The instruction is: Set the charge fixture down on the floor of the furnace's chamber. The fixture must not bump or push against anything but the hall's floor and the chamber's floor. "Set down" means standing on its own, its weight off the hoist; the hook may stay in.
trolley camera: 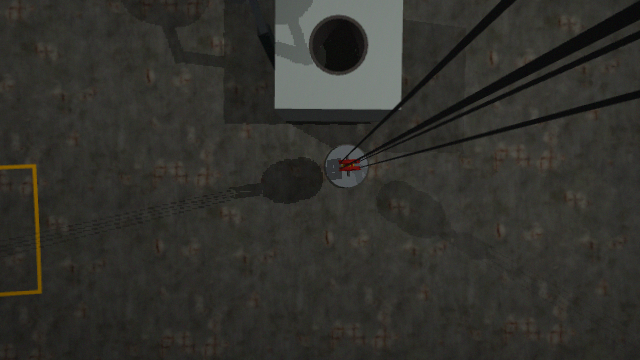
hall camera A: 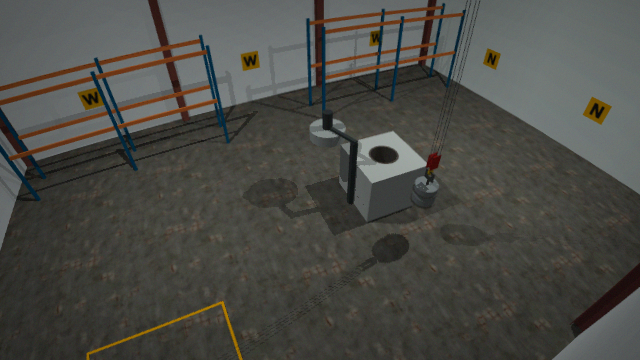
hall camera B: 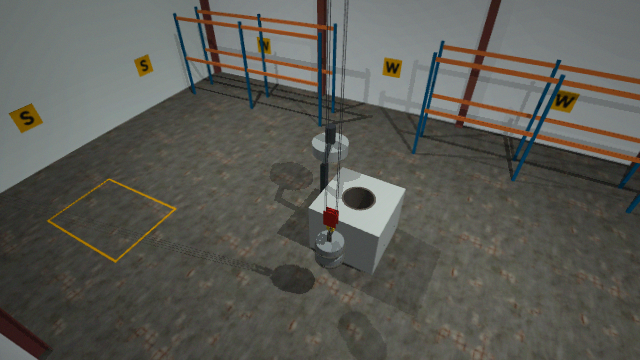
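Note:
The charge fixture [hall camera A: 424, 198] [hall camera B: 329, 258] [trolley camera: 345, 181], a grey round stack of discs, hangs upright from my hook [hall camera A: 429, 173] [hall camera B: 329, 230] under the red hook block [hall camera A: 433, 161] [hall camera B: 330, 217] [trolley camera: 349, 165]. My hook is shut on the fixture. The fixture hangs off the hall floor, its shadows apart from it, beside the white furnace [hall camera A: 395, 194] [hall camera B: 350, 235] [trolley camera: 382, 75]. In the trolley view a gap shows between them. The round chamber opening [hall camera A: 383, 154] [hall camera B: 358, 198] [trolley camera: 338, 45] in the furnace's top is uncovered. The chamber's floor is too dark to make out.
The round lid [hall camera A: 320, 133] [hall camera B: 321, 151] hangs beside the furnace on a dark post with an arm [hall camera A: 352, 175] [hall camera B: 324, 176]. Racks [hall camera A: 150, 64] [hall camera A: 324, 70] [hall camera B: 320, 75] [hall camera B: 425, 100] stand along the W wall. A yellow rectangle [hall camera A: 155, 328] [hall camera B: 82, 241] [trolley camera: 37, 225] marks the floor.

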